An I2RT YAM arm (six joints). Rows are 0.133 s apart.
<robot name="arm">
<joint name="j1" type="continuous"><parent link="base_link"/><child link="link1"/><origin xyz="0 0 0.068" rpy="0 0 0"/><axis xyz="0 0 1"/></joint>
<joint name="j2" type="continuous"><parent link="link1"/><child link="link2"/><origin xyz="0.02 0.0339 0.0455" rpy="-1.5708 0 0"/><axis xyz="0 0 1"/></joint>
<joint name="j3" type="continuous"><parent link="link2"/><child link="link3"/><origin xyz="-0.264 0 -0.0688" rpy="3.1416 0 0"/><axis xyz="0 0 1"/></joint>
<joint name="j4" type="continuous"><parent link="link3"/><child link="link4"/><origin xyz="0.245 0.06 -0.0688" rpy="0 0 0"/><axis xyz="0 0 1"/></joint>
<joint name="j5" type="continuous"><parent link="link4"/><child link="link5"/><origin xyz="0.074 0.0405 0.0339" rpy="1.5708 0 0"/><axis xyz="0 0 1"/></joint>
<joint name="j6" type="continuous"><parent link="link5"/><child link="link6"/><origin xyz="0.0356 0 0.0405" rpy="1.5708 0 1.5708"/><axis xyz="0 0 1"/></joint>
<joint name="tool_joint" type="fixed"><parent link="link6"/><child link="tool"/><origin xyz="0 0 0" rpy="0 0 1.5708"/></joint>
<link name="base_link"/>
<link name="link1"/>
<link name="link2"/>
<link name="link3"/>
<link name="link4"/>
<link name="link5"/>
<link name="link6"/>
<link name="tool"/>
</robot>
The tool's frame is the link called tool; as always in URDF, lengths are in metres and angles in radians. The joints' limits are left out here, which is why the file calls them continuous.
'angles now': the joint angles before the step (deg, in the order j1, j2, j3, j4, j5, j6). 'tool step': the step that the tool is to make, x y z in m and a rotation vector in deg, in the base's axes. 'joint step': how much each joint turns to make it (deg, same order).
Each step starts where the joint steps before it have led.
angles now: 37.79, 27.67, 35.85, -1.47, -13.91, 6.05
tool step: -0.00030, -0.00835, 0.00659, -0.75, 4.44, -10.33
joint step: 0.00, -0.23, 3.40, -7.42, 10.48, 1.27
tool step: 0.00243, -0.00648, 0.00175, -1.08, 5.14, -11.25
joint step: 0.25, 0.86, 2.75, -6.72, 11.52, 2.20
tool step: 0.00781, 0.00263, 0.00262, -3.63, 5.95, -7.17
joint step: 0.94, 4.20, 4.09, -7.18, 7.98, 1.68
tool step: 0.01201, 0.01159, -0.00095, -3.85, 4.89, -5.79
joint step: 2.41, 5.83, 3.18, -4.32, 7.95, 2.14
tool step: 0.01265, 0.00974, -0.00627, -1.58, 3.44, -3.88
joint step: 0.35, 4.54, 1.07, -1.31, 3.66, 2.66
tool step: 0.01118, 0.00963, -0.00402, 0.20, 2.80, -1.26
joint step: -0.02, 3.98, 1.17, -0.39, 0.38, 2.64
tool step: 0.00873, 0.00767, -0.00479, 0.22, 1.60, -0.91
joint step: 0.03, 2.88, 0.37, 0.65, 0.33, 1.72
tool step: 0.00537, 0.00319, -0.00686, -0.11, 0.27, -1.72
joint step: -0.13, 1.29, -0.98, 1.55, 1.38, 0.91
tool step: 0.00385, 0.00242, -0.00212, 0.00, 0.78, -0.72
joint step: -0.18, 1.24, 0.29, -0.04, 0.24, 0.82
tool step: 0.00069, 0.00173, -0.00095, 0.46, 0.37, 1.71
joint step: -0.04, 0.19, -0.17, 0.54, -1.83, -0.33
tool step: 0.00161, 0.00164, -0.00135, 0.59, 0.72, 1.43
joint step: -0.25, 0.43, -0.04, 0.30, -1.92, 0.04
